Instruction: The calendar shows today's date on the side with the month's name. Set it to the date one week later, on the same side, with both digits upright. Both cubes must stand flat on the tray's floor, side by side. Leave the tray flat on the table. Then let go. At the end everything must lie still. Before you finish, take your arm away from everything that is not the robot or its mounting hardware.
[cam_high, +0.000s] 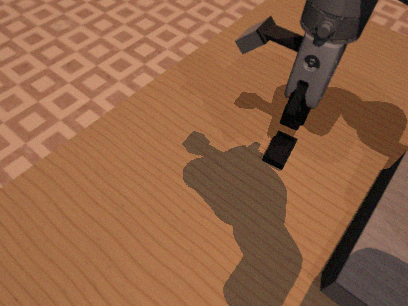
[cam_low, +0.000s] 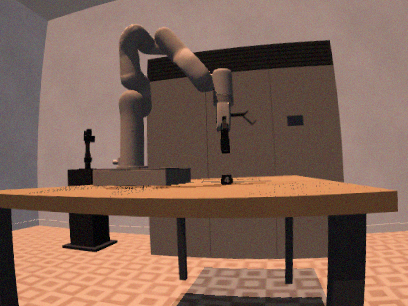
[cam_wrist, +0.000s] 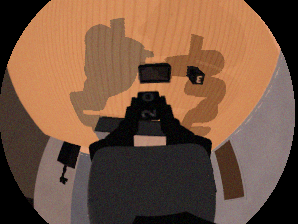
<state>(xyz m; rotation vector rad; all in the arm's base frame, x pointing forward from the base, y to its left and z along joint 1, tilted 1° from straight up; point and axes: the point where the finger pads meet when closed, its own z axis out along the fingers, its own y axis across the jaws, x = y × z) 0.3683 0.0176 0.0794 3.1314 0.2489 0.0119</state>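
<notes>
My gripper is now 1 cm above the black digit cube. Also, from my hand: black cube 2 cm ahead, 12 cm to the right, 12 cm below.
</notes>
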